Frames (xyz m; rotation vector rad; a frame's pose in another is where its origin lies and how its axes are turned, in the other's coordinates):
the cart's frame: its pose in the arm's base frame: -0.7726 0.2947 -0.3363 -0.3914 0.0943 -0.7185
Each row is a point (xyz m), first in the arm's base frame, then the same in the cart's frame.
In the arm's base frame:
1: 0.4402 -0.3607 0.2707
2: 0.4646 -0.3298 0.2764
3: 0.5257 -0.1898 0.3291
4: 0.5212 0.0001 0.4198
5: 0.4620 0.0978 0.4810
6: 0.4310 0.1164 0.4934
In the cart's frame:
1: 1.3725 0.0758 0.6160
2: 1.3708 0.1100 0.6363
3: 1.3273 0.2237 0.7426
4: 1.2035 0.3162 0.8855
5: 1.0977 0.3229 0.9601
6: 1.0628 0.3116 0.9707

